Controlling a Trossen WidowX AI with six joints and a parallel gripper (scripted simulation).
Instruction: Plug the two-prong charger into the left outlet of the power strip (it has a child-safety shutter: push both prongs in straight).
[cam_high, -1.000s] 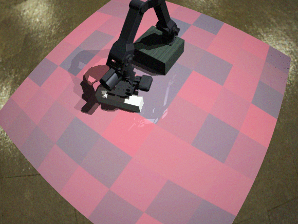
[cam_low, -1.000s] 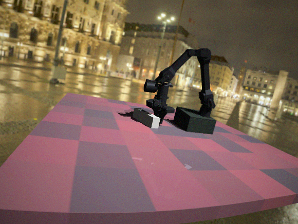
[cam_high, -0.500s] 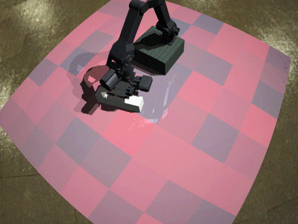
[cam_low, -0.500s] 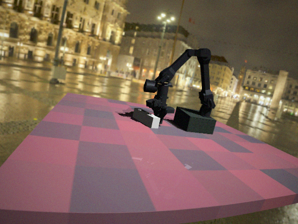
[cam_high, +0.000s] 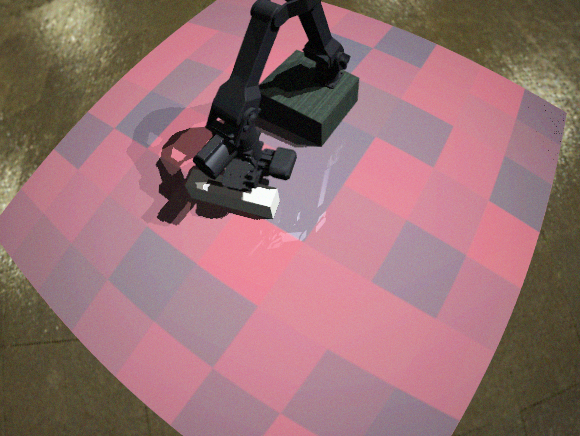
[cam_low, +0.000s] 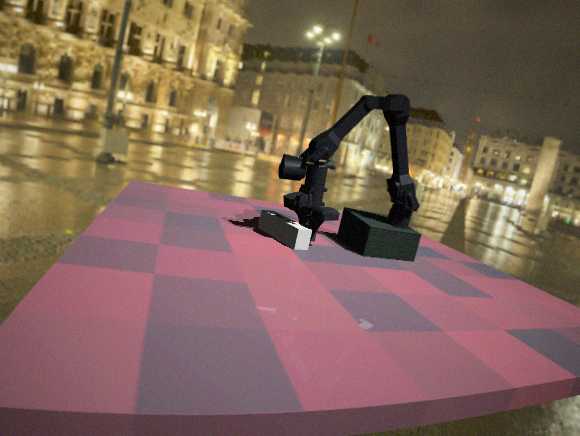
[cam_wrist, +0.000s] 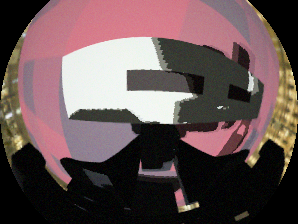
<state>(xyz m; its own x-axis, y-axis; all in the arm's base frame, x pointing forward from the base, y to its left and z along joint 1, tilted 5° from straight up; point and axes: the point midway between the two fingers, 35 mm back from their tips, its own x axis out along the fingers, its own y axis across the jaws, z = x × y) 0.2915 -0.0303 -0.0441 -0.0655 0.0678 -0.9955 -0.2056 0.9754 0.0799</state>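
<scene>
The charger is 20 mm ahead of my gripper tip and 10 mm above it.
</scene>
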